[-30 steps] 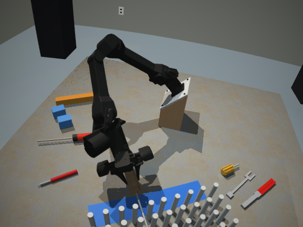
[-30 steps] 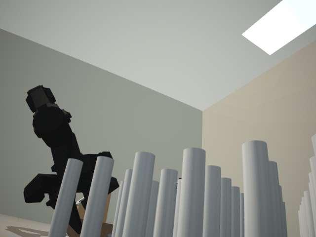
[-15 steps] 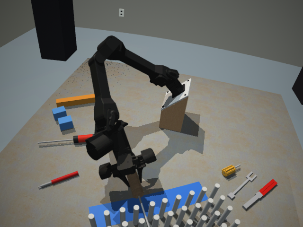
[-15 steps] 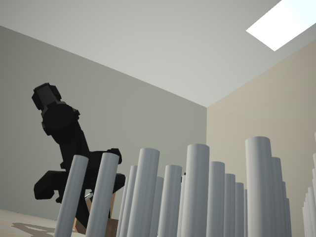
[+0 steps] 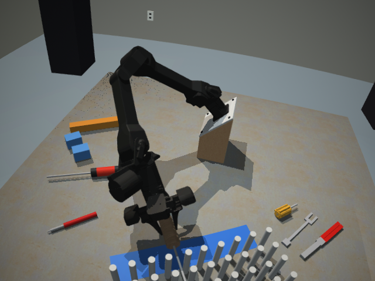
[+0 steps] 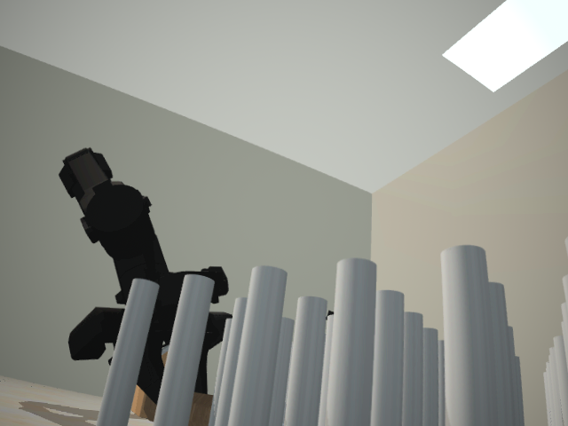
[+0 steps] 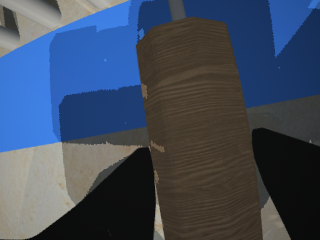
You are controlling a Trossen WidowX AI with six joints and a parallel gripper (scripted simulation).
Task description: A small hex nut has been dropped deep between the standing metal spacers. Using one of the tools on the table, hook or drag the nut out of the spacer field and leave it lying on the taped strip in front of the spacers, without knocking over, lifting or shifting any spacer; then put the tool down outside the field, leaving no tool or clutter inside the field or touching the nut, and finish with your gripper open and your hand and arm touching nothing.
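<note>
Right now my gripper tip is 40 mm short of the blue taped strip, 50 mm to the right of it and 40 mm above it. The rest, counted from my gripper tip: grey forked tool 90 mm behind, 390 mm to the left, 30 mm below; then red pick 30 mm ahead, 300 mm to the right, 30 mm below; then yellow stubby screwdriver 150 mm behind, 340 mm to the left, 20 mm below.
</note>
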